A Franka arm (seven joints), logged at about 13 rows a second.
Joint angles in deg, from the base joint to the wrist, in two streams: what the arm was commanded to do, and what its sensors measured. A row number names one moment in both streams.
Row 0, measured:
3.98 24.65 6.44 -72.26 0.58 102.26 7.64
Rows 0 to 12, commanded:
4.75 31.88 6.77 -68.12 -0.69 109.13 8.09
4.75 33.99 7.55 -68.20 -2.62 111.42 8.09
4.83 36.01 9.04 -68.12 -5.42 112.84 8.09
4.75 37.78 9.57 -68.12 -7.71 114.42 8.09
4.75 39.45 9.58 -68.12 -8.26 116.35 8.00
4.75 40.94 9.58 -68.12 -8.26 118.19 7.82
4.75 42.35 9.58 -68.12 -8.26 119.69 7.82
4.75 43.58 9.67 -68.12 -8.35 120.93 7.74
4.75 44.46 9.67 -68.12 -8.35 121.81 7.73
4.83 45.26 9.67 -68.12 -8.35 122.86 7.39
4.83 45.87 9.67 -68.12 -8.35 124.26 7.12
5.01 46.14 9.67 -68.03 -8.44 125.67 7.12
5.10 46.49 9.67 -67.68 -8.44 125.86 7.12
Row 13, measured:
4.90 44.98 9.18 -70.38 -7.14 125.33 7.52
